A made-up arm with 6 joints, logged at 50 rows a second.
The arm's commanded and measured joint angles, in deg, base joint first. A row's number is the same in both.
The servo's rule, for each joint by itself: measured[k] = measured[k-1] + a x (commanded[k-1-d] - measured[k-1]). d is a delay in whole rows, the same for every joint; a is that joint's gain. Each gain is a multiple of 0.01, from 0.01 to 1. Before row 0 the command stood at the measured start. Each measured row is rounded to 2 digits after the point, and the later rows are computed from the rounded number. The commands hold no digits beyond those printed.
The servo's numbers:
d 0
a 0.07 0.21 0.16 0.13 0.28 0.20
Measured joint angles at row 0: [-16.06 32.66 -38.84 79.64 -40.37 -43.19]
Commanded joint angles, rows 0 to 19: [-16.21 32.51 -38.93 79.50 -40.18 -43.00]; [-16.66 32.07 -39.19 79.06 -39.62 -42.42]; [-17.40 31.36 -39.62 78.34 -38.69 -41.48]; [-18.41 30.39 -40.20 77.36 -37.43 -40.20]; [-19.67 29.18 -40.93 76.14 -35.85 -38.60]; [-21.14 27.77 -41.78 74.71 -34.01 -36.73]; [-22.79 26.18 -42.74 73.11 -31.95 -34.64]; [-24.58 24.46 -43.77 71.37 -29.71 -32.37]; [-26.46 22.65 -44.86 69.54 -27.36 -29.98]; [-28.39 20.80 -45.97 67.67 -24.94 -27.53]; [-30.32 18.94 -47.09 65.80 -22.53 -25.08]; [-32.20 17.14 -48.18 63.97 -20.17 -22.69]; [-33.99 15.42 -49.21 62.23 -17.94 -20.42]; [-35.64 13.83 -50.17 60.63 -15.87 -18.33]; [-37.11 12.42 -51.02 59.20 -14.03 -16.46]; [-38.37 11.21 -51.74 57.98 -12.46 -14.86]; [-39.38 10.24 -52.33 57.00 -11.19 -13.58]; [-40.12 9.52 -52.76 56.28 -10.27 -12.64]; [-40.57 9.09 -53.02 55.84 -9.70 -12.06]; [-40.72 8.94 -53.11 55.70 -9.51 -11.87]
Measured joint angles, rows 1 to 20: [-16.07 32.63 -38.85 79.62 -40.32 -43.15]; [-16.11 32.51 -38.90 79.55 -40.12 -43.00]; [-16.20 32.27 -39.02 79.39 -39.72 -42.70]; [-16.35 31.88 -39.21 79.13 -39.08 -42.20]; [-16.58 31.31 -39.49 78.74 -38.18 -41.48]; [-16.90 30.57 -39.86 78.22 -37.01 -40.53]; [-17.31 29.65 -40.32 77.56 -35.59 -39.35]; [-17.82 28.56 -40.87 76.76 -33.94 -37.95]; [-18.42 27.32 -41.51 75.82 -32.10 -36.36]; [-19.12 25.95 -42.22 74.76 -30.10 -34.59]; [-19.90 24.48 -43.00 73.60 -27.98 -32.69]; [-20.76 22.94 -43.83 72.35 -25.79 -30.69]; [-21.69 21.36 -44.69 71.03 -23.59 -28.64]; [-22.67 19.78 -45.57 69.68 -21.43 -26.58]; [-23.68 18.23 -46.44 68.32 -19.36 -24.56]; [-24.71 16.76 -47.29 66.98 -17.43 -22.62]; [-25.74 15.39 -48.10 65.68 -15.68 -20.81]; [-26.75 14.16 -48.85 64.46 -14.17 -19.18]; [-27.72 13.10 -49.52 63.34 -12.92 -17.76]; [-28.63 12.23 -50.09 62.35 -11.97 -16.58]
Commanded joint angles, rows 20 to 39: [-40.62 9.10 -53.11 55.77 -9.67 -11.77]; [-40.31 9.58 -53.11 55.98 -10.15 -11.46]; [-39.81 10.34 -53.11 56.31 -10.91 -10.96]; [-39.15 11.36 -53.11 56.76 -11.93 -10.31]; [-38.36 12.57 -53.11 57.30 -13.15 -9.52]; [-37.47 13.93 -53.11 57.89 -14.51 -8.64]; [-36.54 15.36 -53.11 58.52 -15.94 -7.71]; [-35.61 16.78 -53.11 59.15 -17.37 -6.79]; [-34.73 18.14 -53.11 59.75 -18.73 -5.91]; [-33.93 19.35 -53.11 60.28 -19.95 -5.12]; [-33.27 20.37 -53.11 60.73 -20.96 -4.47]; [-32.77 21.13 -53.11 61.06 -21.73 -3.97]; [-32.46 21.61 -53.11 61.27 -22.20 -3.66]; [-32.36 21.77 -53.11 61.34 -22.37 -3.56]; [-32.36 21.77 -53.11 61.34 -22.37 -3.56]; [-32.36 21.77 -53.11 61.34 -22.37 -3.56]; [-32.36 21.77 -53.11 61.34 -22.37 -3.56]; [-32.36 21.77 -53.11 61.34 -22.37 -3.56]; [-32.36 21.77 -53.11 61.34 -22.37 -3.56]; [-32.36 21.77 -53.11 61.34 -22.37 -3.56]
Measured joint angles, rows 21 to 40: [-29.47 11.57 -50.57 61.49 -11.33 -15.62]; [-30.23 11.15 -50.98 60.77 -11.00 -14.79]; [-30.90 10.98 -51.32 60.19 -10.97 -14.02]; [-31.48 11.06 -51.61 59.74 -11.24 -13.28]; [-31.96 11.38 -51.85 59.42 -11.77 -12.53]; [-32.35 11.92 -52.05 59.22 -12.54 -11.75]; [-32.64 12.64 -52.22 59.13 -13.49 -10.94]; [-32.85 13.51 -52.36 59.13 -14.58 -10.11]; [-32.98 14.48 -52.48 59.21 -15.74 -9.27]; [-33.05 15.50 -52.58 59.35 -16.92 -8.44]; [-33.07 16.52 -52.66 59.53 -18.05 -7.65]; [-33.05 17.49 -52.73 59.73 -19.08 -6.91]; [-33.01 18.36 -52.79 59.93 -19.95 -6.26]; [-32.96 19.08 -52.84 60.11 -20.63 -5.72]; [-32.92 19.64 -52.88 60.27 -21.12 -5.29]; [-32.88 20.09 -52.92 60.41 -21.47 -4.94]; [-32.84 20.44 -52.95 60.53 -21.72 -4.66]; [-32.81 20.72 -52.98 60.64 -21.90 -4.44]; [-32.78 20.94 -53.00 60.73 -22.03 -4.26]; [-32.75 21.11 -53.02 60.81 -22.13 -4.12]
